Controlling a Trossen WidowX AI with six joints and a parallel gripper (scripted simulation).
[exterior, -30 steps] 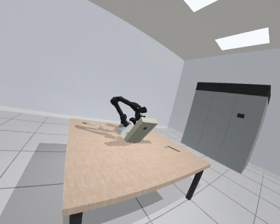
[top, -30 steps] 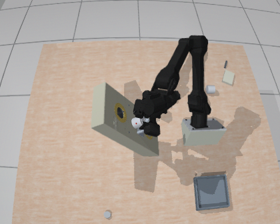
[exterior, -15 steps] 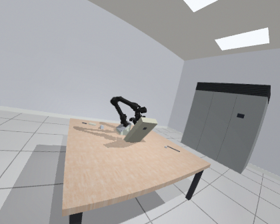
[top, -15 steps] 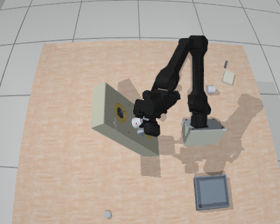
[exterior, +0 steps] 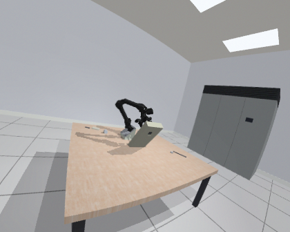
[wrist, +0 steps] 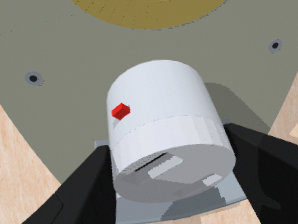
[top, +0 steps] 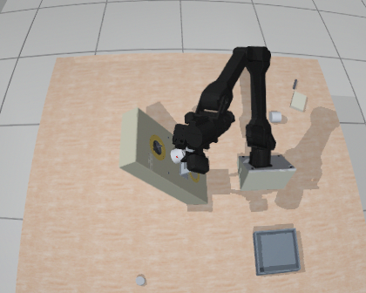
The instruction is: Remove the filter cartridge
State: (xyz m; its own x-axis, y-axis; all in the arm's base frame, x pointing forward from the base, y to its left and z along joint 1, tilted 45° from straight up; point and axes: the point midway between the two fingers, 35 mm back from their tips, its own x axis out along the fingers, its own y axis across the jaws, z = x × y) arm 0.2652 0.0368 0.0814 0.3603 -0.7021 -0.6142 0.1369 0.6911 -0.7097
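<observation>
Now: gripper tip 320 mm to the right of the grey tray, 280 mm past it and 200 mm above it. Also, from my gripper tip: service panel (50 mm below, 40 mm ahead, 10 mm to the right); then grey bracket (70 mm below, 20 mm behind); then round white filter cartridge (right at my gripper tip).
</observation>
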